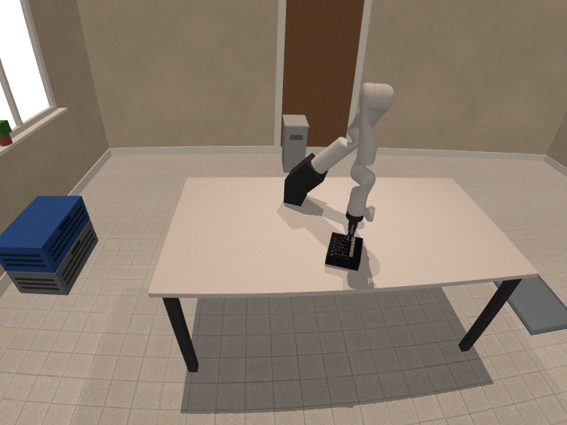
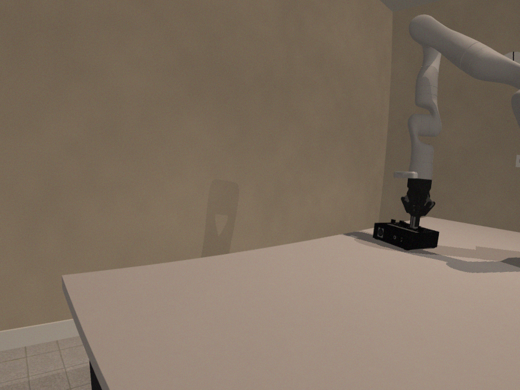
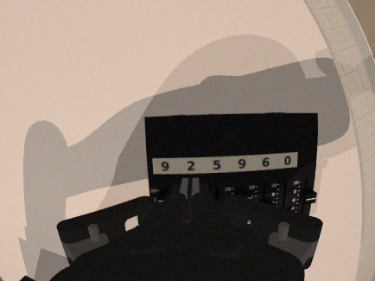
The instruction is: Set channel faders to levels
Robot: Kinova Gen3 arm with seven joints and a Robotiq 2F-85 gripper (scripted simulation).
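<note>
Right now the master fader cap is 11 cm ahead of my hand, 4 cm to the right of it and 2 cm below it.
</note>
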